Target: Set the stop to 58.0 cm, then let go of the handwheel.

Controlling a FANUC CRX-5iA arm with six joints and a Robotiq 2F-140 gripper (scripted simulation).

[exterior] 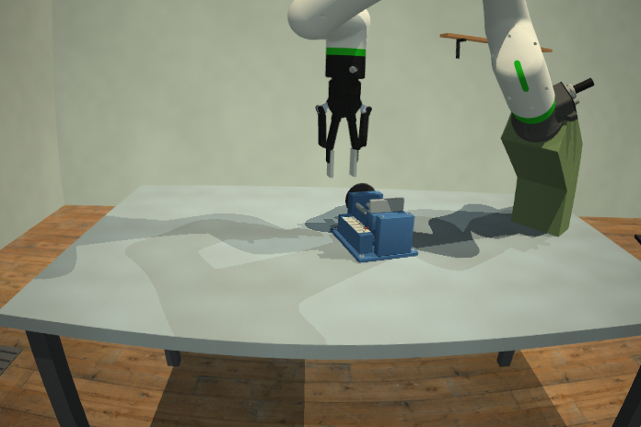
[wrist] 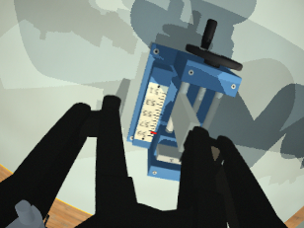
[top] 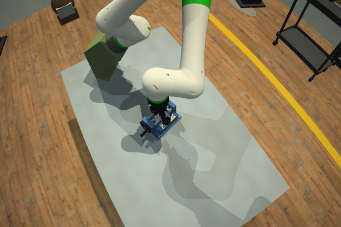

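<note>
Right now my hand is 2 cm past the black handwheel, 10 cm to the left of it and 13 cm above it. Also, from my hand: stop block: 11 cm behind, 4 cm to the left, 10 cm below.
</note>
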